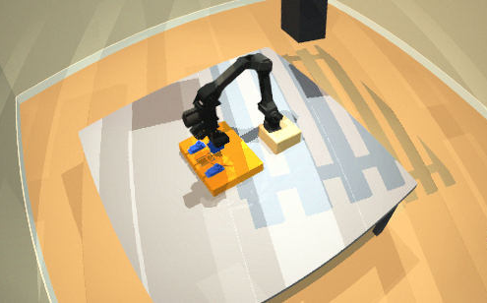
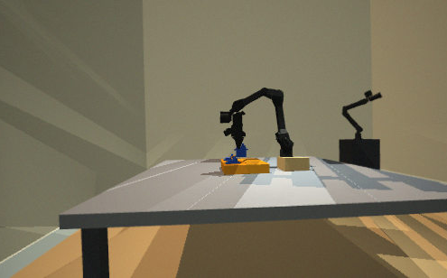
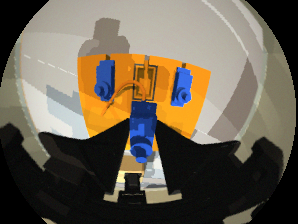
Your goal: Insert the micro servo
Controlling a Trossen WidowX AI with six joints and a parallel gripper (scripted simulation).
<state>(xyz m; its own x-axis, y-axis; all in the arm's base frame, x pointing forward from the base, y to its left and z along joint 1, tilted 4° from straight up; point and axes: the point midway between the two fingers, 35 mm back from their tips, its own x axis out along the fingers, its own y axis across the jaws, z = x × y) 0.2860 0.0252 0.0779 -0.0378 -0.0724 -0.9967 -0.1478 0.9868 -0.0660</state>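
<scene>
My gripper tip is now 6 cm past the orange deck, 1 cm to the left of it and 10 cm above it.
</scene>
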